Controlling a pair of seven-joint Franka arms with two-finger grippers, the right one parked.
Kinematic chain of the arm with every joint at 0, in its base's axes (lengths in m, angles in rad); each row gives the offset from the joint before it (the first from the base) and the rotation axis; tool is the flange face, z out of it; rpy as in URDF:
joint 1: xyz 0 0 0.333 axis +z
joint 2: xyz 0 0 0 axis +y
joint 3: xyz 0 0 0.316 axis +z
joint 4: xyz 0.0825 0 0 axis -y
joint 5: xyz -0.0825 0 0.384 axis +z
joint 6: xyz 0 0 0 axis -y
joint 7: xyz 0.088 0 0 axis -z
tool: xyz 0 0 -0.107 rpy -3.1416 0 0
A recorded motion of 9 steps. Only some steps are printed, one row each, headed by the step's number.
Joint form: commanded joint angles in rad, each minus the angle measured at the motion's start. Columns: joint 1, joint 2, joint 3, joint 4, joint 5, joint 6, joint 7.
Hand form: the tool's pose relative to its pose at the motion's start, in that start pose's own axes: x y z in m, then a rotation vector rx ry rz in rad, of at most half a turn. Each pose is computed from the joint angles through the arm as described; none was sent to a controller.
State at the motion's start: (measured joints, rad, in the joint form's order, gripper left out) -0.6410 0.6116 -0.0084 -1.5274 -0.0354 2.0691 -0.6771
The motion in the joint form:
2: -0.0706 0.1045 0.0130 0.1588 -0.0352 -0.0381 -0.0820
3: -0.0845 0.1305 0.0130 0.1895 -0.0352 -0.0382 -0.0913
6: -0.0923 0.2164 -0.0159 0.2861 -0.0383 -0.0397 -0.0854
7: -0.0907 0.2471 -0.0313 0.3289 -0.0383 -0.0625 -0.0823
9: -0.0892 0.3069 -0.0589 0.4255 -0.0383 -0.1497 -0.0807
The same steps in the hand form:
2: -0.0074 0.0530 0.0052 -0.0247 -0.0036 -0.0361
3: -0.0099 0.0644 0.0102 -0.0268 -0.0003 -0.0312
6: -0.0124 0.0918 0.0292 -0.0480 -0.0106 0.0026
7: -0.0139 0.1002 0.0341 -0.0488 -0.0271 0.0153
9: -0.0187 0.1137 0.0413 -0.0298 -0.0803 0.0361

